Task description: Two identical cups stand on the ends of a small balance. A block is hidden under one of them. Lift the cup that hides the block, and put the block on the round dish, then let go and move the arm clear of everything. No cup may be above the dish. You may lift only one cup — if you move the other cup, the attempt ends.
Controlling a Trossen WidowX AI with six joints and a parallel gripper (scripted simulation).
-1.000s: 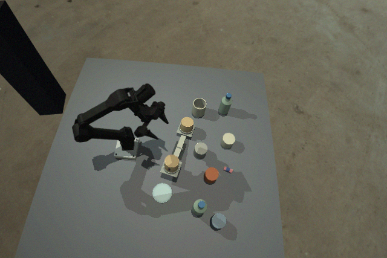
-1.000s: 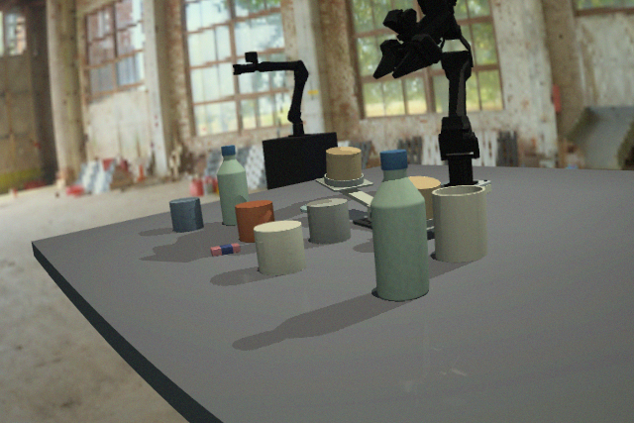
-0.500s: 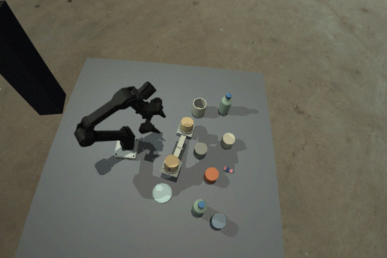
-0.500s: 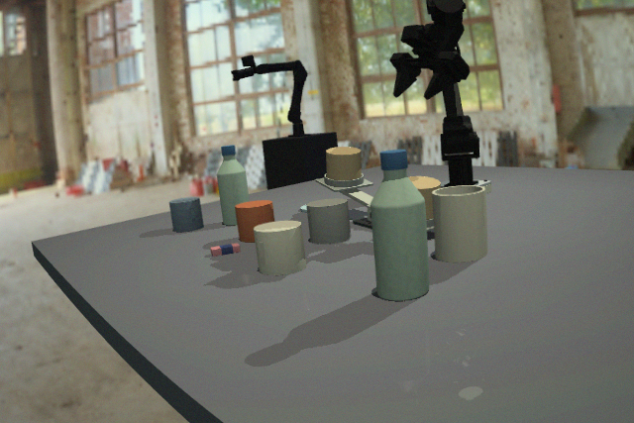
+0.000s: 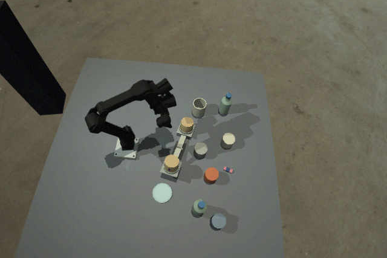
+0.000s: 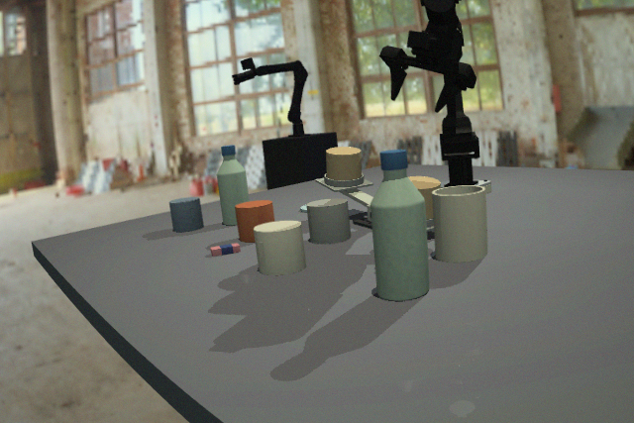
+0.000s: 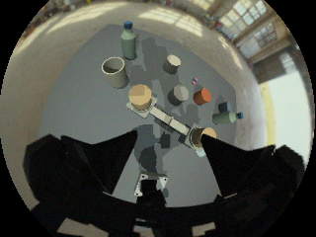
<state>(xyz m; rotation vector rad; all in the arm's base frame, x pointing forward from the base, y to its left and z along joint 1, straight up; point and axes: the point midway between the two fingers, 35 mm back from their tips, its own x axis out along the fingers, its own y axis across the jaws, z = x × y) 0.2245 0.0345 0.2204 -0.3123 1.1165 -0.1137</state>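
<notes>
Right now my gripper tip is 10 cm short of the grey block, 4 cm to the right of it and 17 cm above it. From my gripper tip the other things lie so: balance beam: 4 cm ahead, 8 cm to the right, 18 cm below; cream cup: 19 cm ahead, 17 cm to the left, 17 cm below; grey cylinder: 16 cm ahead, 12 cm to the right, 18 cm below.
</notes>
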